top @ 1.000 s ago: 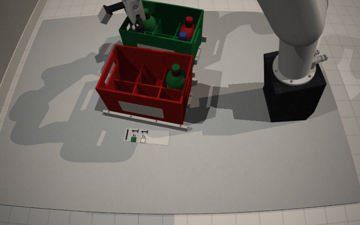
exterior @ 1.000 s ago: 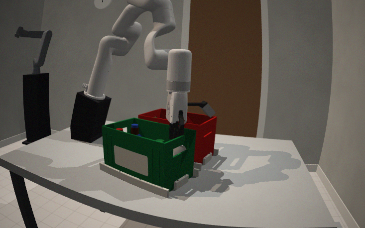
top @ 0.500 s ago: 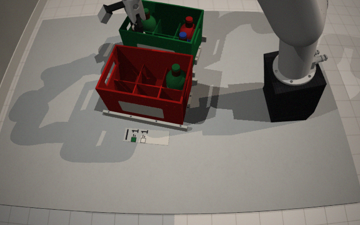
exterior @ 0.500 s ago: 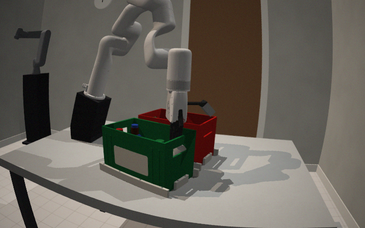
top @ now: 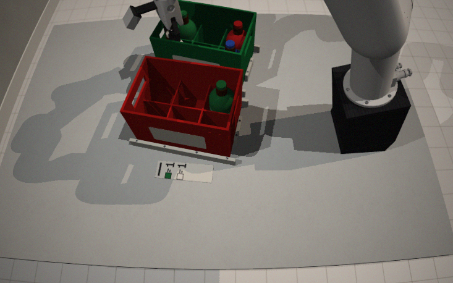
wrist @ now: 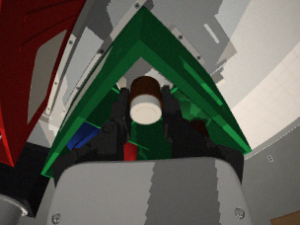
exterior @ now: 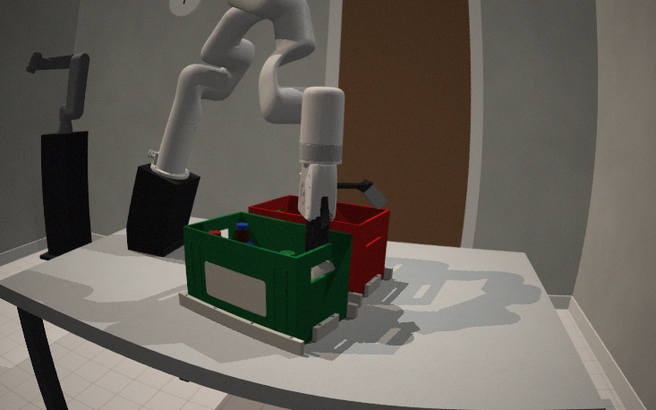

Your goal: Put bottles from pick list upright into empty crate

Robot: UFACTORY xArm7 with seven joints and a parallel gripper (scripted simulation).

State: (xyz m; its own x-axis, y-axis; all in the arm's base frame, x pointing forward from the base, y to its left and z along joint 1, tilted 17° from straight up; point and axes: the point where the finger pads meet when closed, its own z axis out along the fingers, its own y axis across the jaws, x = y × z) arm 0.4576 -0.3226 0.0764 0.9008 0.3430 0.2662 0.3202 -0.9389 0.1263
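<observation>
The white-capped bottle lies 7 cm below my hand. Also, from my hand: green crate: 10 cm behind, 7 cm below; blue bottle: 16 cm behind, 8 cm to the left, 7 cm below; red bottle: 20 cm behind, 7 cm below.
</observation>
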